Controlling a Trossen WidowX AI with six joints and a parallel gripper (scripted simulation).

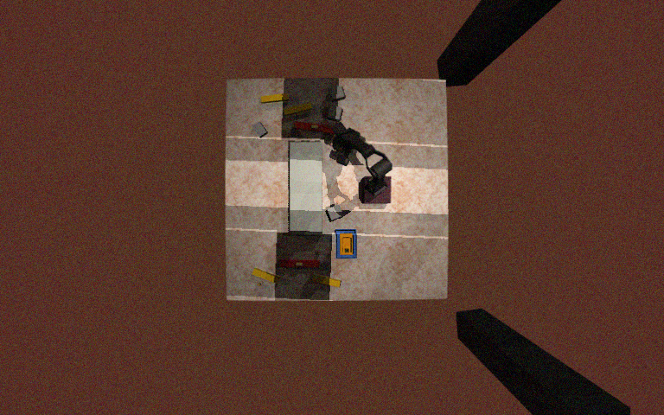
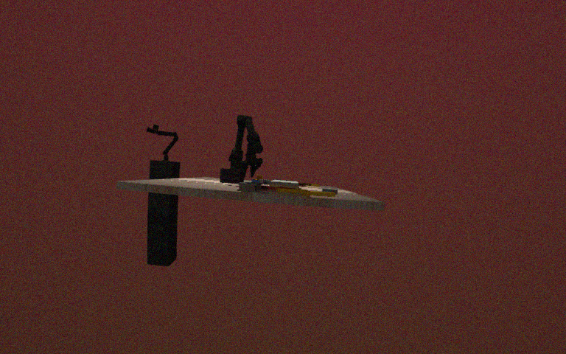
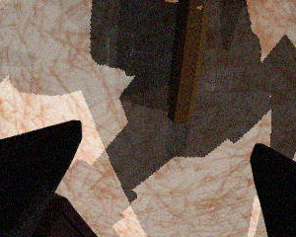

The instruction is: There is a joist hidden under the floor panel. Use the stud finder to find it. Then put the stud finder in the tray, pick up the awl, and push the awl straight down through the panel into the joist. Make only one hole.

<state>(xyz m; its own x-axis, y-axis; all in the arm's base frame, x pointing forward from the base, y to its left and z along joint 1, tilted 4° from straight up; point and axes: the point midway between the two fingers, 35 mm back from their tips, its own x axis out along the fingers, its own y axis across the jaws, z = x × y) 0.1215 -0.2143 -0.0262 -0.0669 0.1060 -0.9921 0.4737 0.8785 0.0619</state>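
My gripper tip is now 50 mm short of the awl, 40 mm to the left of it and 50 mm above it. Round my gripper tip: stud finder 60 mm ahead, 530 mm to the left, 10 mm below; then blue tray 60 mm ahead, 510 mm to the left, 40 mm below.
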